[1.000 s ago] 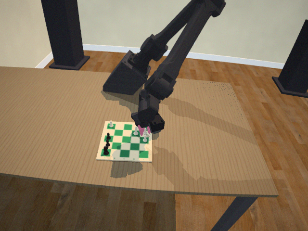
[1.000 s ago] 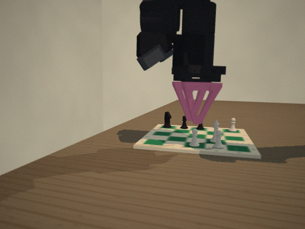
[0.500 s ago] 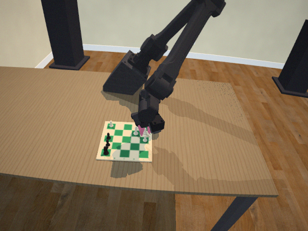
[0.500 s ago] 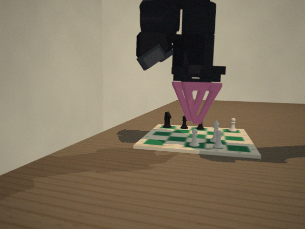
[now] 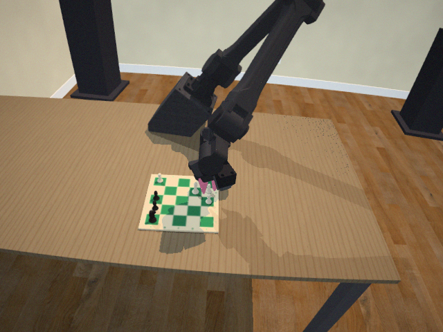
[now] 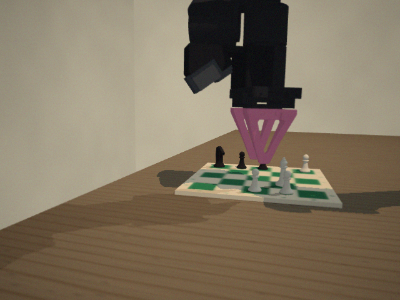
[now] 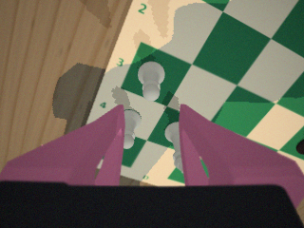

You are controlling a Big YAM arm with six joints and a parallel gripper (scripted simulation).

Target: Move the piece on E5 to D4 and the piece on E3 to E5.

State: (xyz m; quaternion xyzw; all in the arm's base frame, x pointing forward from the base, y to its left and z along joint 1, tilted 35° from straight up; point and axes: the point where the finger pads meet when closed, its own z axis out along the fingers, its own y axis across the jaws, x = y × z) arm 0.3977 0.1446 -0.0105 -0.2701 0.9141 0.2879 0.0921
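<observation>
Right now the white bishop is 4 cm to the right of my hand, 3 cm below it and 3 cm behind it. Also, from my hand: black knight 14 cm to the right, 10 cm ahead, 3 cm below; then cream chessboard 8 cm to the right, 5 cm below, 1 cm ahead.
</observation>
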